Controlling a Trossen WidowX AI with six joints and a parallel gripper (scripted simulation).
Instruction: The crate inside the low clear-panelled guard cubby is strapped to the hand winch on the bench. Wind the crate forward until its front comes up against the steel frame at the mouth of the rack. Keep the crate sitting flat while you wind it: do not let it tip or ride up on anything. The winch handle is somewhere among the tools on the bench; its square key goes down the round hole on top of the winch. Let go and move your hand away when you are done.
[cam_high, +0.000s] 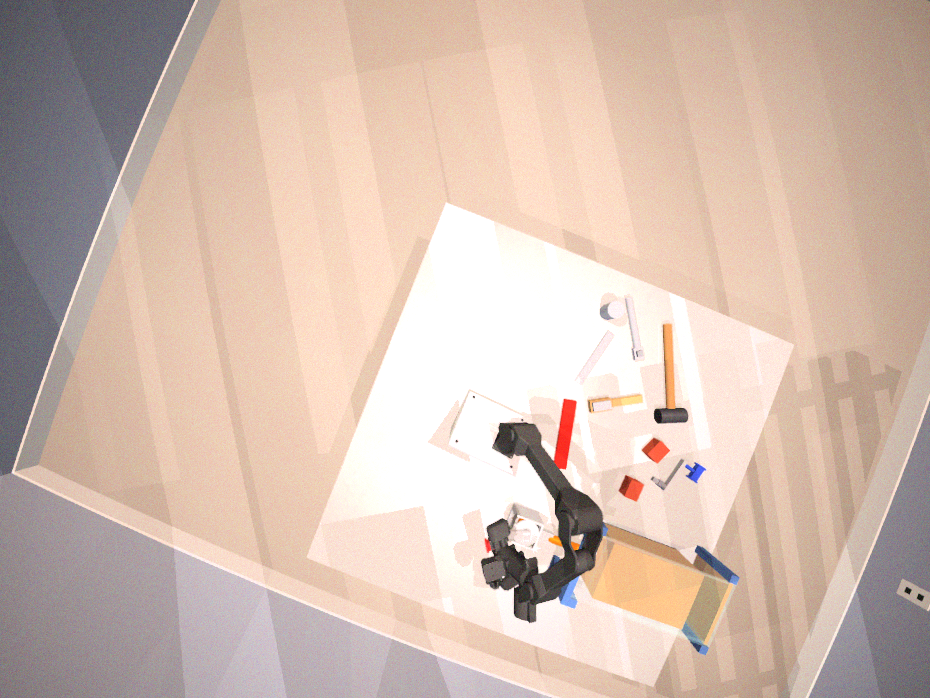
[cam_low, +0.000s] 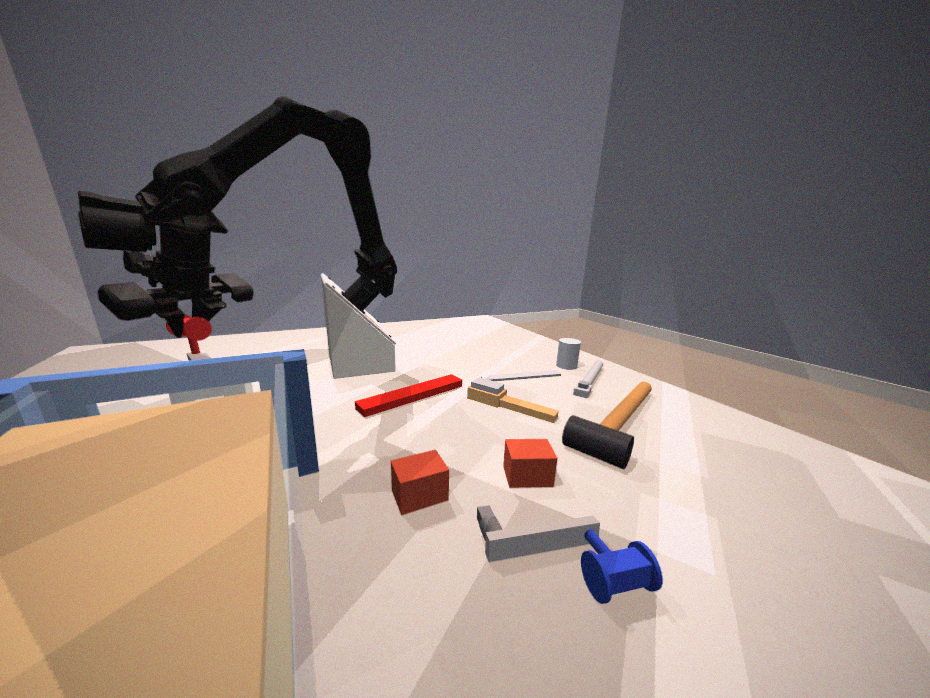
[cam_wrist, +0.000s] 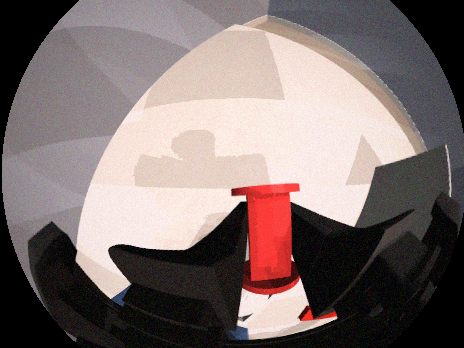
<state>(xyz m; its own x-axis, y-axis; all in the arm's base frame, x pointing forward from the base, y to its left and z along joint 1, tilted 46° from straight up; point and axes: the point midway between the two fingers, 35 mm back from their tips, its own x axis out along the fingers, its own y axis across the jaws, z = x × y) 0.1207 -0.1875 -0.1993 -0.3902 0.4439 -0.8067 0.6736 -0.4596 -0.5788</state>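
The winch handle lies 5 cm ahead of my gripper tip, 3 cm to the left of it and 3 cm below it. From my gripper tip the other things lie so: red knob 1 cm ahead, 1 cm to the left; then winch 9 cm ahead, 5 cm to the left, 10 cm below; then blue steel frame 26 cm ahead, 8 cm to the left, 3 cm below.
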